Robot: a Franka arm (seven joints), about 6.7 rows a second.
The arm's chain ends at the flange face. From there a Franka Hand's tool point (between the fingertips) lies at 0.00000 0.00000 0.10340 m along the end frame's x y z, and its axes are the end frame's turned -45 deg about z.
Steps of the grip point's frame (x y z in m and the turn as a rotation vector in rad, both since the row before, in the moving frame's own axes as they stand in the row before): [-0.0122, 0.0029, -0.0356, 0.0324, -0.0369, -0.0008]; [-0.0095, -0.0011, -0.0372, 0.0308, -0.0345, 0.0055]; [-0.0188, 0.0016, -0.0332, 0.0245, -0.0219, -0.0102]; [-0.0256, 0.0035, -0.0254, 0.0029, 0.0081, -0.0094]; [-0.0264, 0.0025, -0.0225, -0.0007, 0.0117, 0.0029]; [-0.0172, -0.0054, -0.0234, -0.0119, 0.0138, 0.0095]
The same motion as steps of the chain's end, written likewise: [-0.0015, 0.0103, -0.0355, -0.0032, -0.0490, -0.0008]; [-0.0027, 0.0057, -0.0371, -0.0026, -0.0462, 0.0055]; [-0.0088, 0.0146, -0.0331, 0.0018, -0.0328, -0.0102]; [-0.0160, 0.0214, -0.0254, 0.0078, 0.0037, -0.0094]; [-0.0178, 0.0212, -0.0225, 0.0078, 0.0088, 0.0029]; [-0.0179, 0.0085, -0.0234, 0.0013, 0.0182, 0.0095]
